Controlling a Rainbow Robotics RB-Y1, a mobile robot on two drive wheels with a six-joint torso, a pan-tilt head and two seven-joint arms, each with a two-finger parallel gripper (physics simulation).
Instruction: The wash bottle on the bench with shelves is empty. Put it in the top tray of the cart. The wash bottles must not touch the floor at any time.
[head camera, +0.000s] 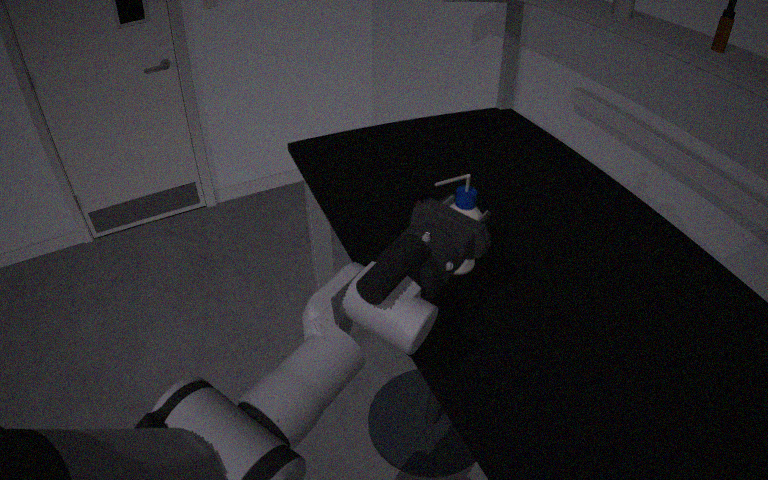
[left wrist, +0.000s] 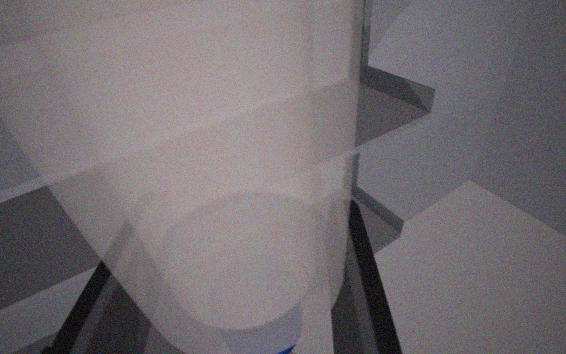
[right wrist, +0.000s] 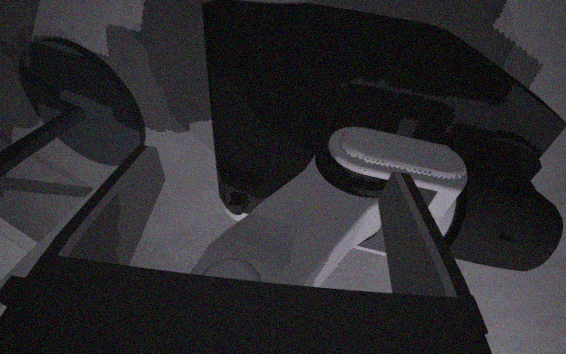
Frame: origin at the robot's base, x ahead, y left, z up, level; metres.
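Where they show: left gripper, fingertip midpoint: (head camera: 469, 206) (left wrist: 250, 213); right gripper, fingertip midpoint: (right wrist: 272, 174).
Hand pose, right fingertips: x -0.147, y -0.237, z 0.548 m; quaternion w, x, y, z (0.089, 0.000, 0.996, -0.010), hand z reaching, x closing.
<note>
Each offset is from my right fingertips to the top centre of the thing. "spot": to the spot under its first point. Level surfaces: height alone.
A whitish, see-through wash bottle {dx +0.580, dy +0.383, dz +0.596 m} (head camera: 466, 198) (left wrist: 225, 125) with a blue cap and a bent thin spout is upright over the black bench top {dz +0.367 m} (head camera: 566, 294). The left gripper (head camera: 467, 209) (left wrist: 240, 215) is shut on its body, one finger on each side. The gripper hides most of the bottle in the head view, and whether its base touches the bench cannot be told. The right gripper (right wrist: 275, 162) is open and empty, with the robot's own base and the floor behind its fingers. The cart does not show in the head view.
A round dark blue stool seat (head camera: 419, 424) (right wrist: 100, 135) is beside the bench's near edge, under the left arm. An orange item {spot: dx +0.838, dy +0.000, dz +0.853 m} (head camera: 722, 35) is on the shelf at the upper right. A door (head camera: 107, 124) and floor {dz -0.547 m} (head camera: 169, 305) lie at the left.
</note>
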